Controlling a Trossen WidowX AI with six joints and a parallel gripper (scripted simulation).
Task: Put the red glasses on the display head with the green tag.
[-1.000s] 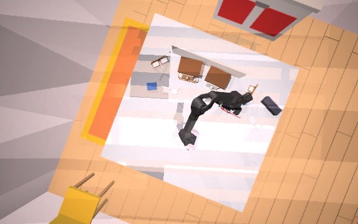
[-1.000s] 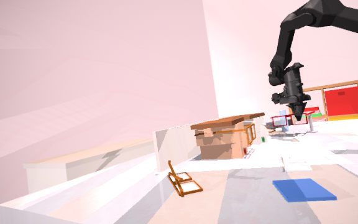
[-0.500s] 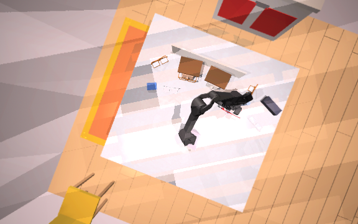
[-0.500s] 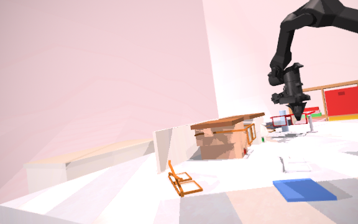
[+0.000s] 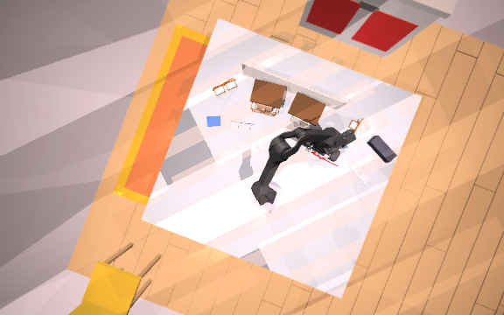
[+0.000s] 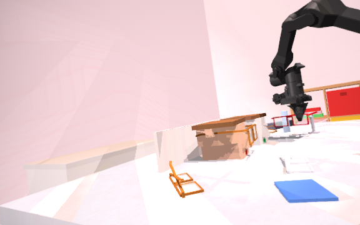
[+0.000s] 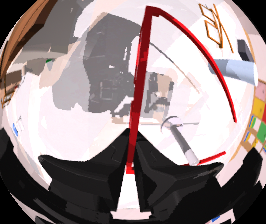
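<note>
The white stand is 40 mm behind my gripper tip, 70 mm to the right of it and 30 mm below it. The rest, counted from my gripper tip: white wall panel: 280 mm ahead, 240 mm to the left; pale-blue cylinder: 70 mm ahead, 150 mm to the right, 10 mm below; dark box: 130 mm ahead, 380 mm to the right, 40 mm below.
</note>
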